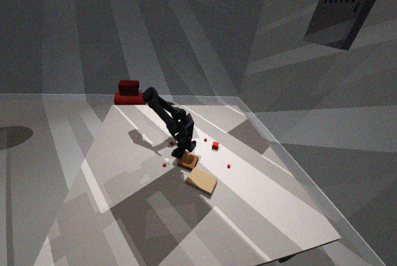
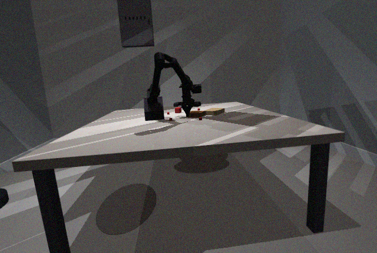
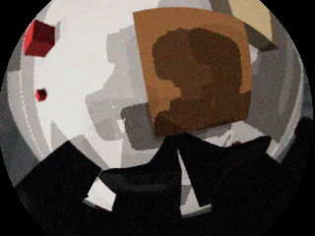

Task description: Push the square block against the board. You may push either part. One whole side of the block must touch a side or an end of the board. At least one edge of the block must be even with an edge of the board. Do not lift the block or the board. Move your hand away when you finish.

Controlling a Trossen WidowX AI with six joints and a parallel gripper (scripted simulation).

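Right now my gripper tip is 6 cm short of the square block, 3 cm to the right of it and 1 cm below it. Round my gripper tip: board (22 cm ahead, 6 cm to the left, 1 cm above); then red cube (26 cm to the left, 2 cm behind, 1 cm above).
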